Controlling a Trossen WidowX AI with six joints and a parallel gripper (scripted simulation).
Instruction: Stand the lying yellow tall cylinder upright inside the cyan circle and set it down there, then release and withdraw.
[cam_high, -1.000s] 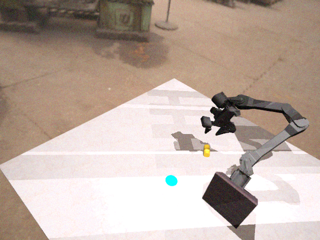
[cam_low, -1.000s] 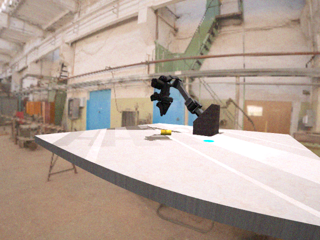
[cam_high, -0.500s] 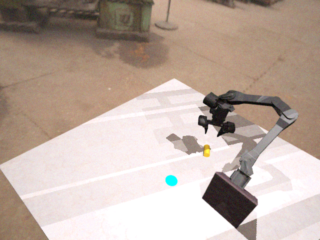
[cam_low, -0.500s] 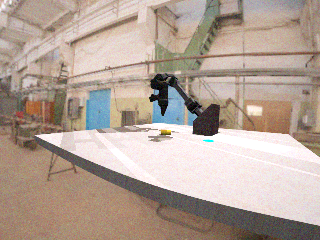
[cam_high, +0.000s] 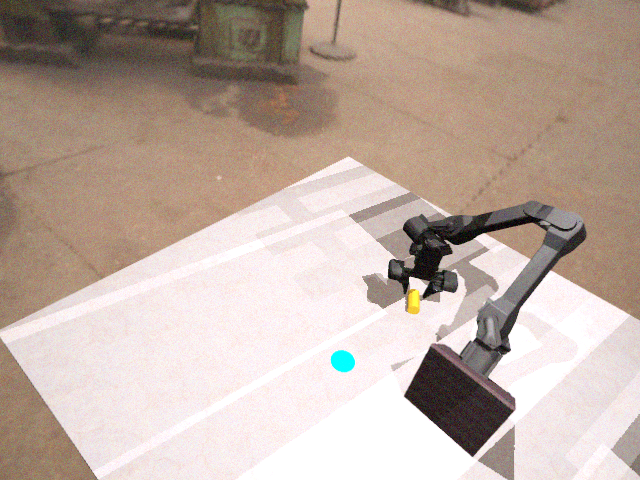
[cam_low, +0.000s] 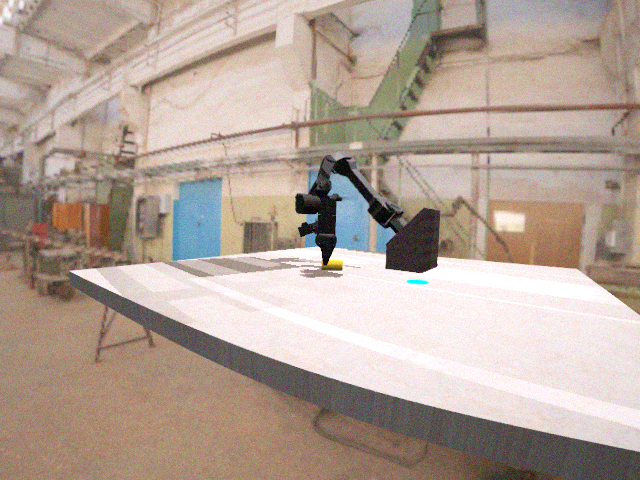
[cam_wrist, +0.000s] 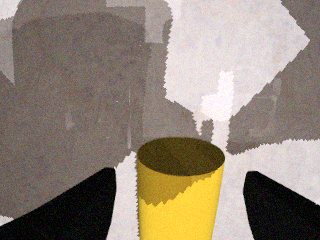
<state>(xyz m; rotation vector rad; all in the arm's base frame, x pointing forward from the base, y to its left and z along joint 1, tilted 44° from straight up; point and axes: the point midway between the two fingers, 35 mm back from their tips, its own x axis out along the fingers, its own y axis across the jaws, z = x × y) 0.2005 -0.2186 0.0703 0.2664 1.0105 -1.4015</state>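
Right now the cyan circle is 30 cm to the left of my gripper tip, 4 cm ahead of it and 2 cm below it. Also, from my gripper tip: yellow cylinder (2 cm to the left, 1 cm behind).
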